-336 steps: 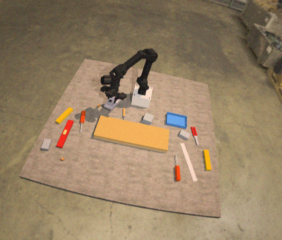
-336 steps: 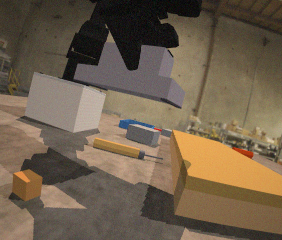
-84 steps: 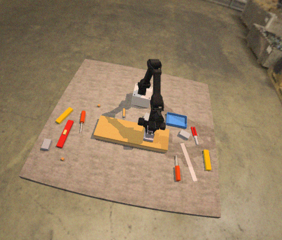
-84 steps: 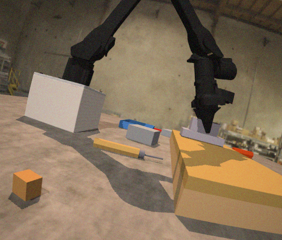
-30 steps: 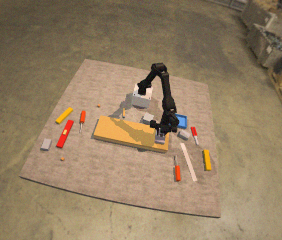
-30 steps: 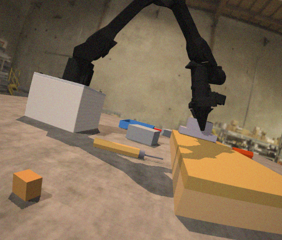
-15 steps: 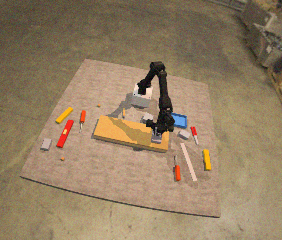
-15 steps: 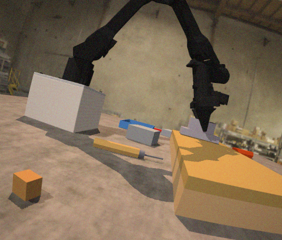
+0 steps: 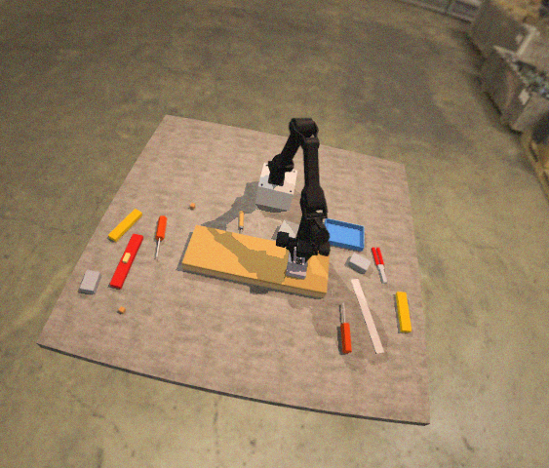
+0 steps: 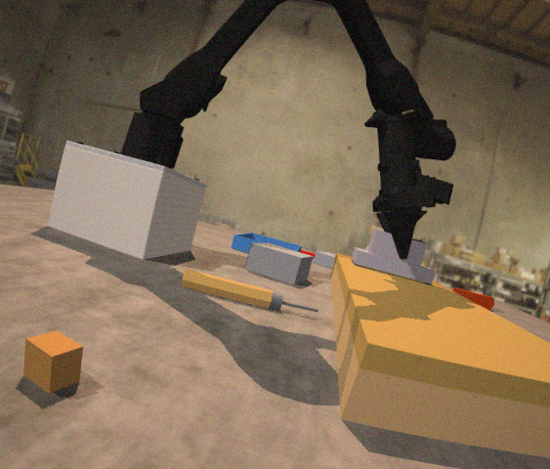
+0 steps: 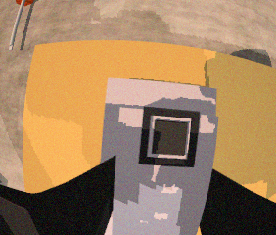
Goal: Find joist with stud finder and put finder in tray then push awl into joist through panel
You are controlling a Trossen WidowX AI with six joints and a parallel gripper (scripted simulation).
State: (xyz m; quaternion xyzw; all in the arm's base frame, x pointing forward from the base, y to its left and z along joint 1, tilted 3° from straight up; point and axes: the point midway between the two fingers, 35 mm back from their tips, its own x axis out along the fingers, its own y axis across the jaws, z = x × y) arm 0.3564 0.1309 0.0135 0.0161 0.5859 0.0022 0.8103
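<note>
Right now my gripper tip is 220 mm past the blue tray, 180 mm to the right of it and 50 mm above it. Round my gripper tip: grey stud finder 20 mm above; then square indicator window 30 mm above, 20 mm ahead; then awl 230 mm to the right, 160 mm behind, 60 mm below.
</note>
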